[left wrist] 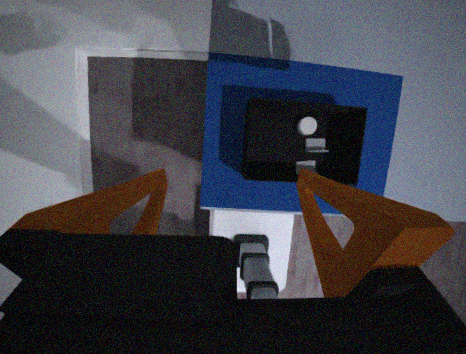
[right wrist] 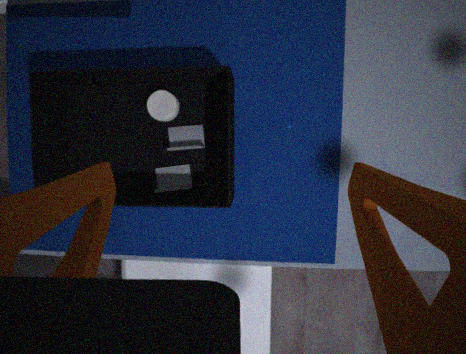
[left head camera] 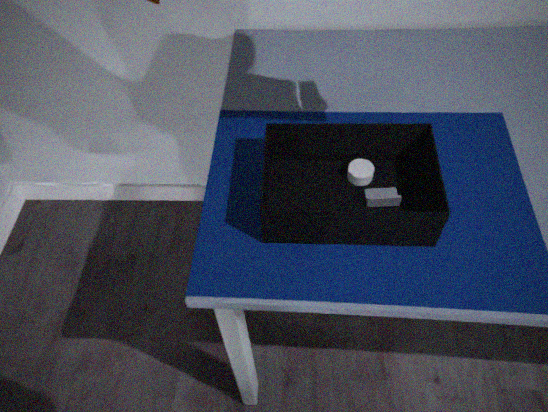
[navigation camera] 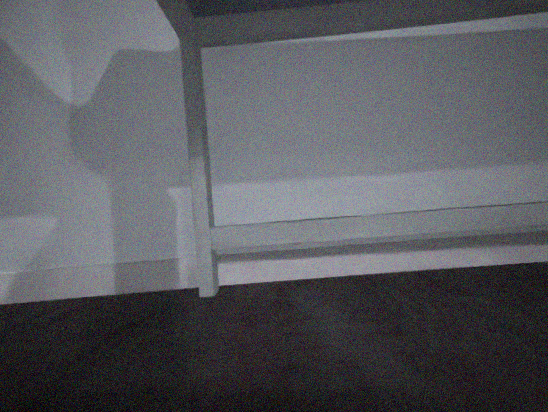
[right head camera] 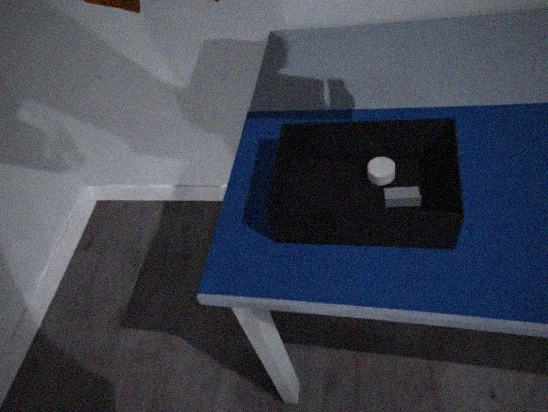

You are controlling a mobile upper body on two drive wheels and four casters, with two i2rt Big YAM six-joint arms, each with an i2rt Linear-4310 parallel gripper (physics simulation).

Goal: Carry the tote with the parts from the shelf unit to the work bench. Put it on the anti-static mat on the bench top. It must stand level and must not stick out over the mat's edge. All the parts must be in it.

Note:
I see my left gripper [left wrist: 232, 176], my right gripper [right wrist: 232, 176], a black tote [right head camera: 320, 193] and a round part [right wrist: 162, 105].
The black tote is seen too in the left wrist view [left wrist: 272, 144], in the right wrist view [right wrist: 79, 118] and in the left head camera view [left head camera: 306, 198]. The navigation camera view misses the black tote: it is out of frame. The navigation camera view misses the round part: it is out of frame.

